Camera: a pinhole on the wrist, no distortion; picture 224 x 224 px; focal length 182.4 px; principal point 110.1 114.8 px. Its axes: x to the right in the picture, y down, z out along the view. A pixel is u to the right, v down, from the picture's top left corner.
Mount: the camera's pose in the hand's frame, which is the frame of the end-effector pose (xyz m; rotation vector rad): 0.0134 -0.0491 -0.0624 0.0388 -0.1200 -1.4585
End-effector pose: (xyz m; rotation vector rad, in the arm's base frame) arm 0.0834 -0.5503 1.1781 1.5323 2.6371 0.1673
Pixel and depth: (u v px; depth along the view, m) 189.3 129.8 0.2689
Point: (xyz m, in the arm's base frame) -0.0274 -0.5962 0.9454
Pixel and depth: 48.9 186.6 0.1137
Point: 0.0689 -0.5119 1.1249
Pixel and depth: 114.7 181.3 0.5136
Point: 0.0575 -0.4080 0.7102
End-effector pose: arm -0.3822 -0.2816 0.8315 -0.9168 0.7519 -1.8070
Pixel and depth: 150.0 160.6 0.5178
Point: -0.0703 -0.3759 1.2071
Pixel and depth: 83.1 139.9 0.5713
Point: 0.0717 -0.3789 1.0507
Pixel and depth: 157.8 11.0 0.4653
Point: -0.0662 0.0084 1.1023
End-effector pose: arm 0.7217 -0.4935 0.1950 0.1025 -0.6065 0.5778
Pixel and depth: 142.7 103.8 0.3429
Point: 0.6069 -0.6633 0.4114
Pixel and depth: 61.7 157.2 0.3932
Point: 0.5424 -0.4839 0.4900
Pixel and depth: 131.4 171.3 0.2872
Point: 0.6847 -0.5666 0.4337
